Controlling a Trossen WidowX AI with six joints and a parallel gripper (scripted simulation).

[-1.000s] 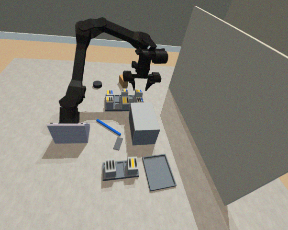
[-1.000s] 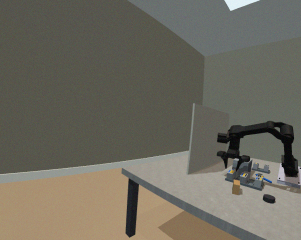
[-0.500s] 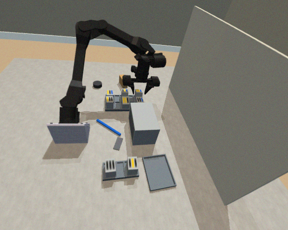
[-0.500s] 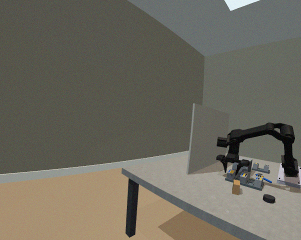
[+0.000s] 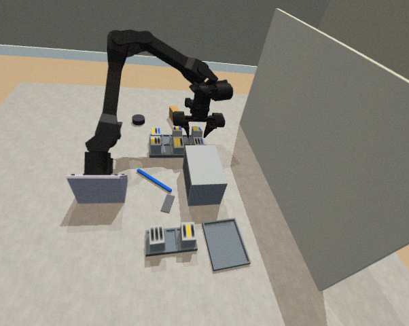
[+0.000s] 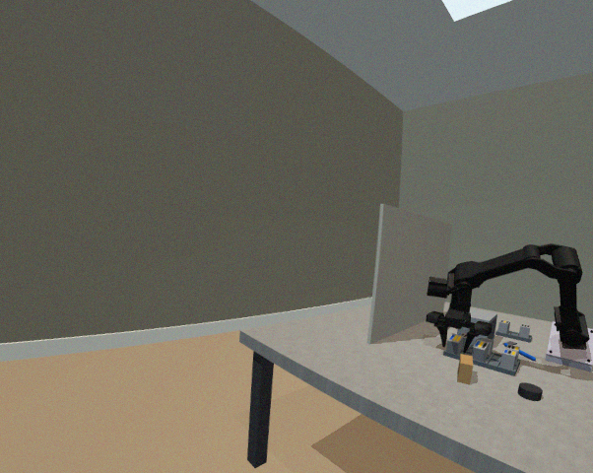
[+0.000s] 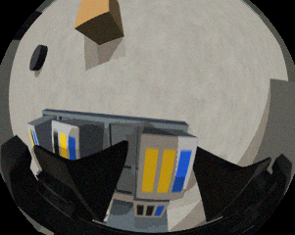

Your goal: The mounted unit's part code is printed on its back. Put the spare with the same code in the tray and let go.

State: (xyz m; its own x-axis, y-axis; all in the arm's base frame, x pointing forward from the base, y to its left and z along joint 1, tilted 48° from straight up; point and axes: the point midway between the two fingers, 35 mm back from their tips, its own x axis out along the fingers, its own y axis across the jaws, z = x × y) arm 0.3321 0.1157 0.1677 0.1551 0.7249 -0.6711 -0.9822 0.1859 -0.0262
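Right now my gripper tip is 420 mm to the left of the grey tray, 30 mm past it and 10 mm above it. The rest, counted from my gripper tip: mounted unit 210 mm to the right, 40 mm behind, 30 mm above; tall panel 240 mm to the right, 210 mm ahead, 210 mm above; small grey flat piece 270 mm to the right, 150 mm behind, 20 mm below.
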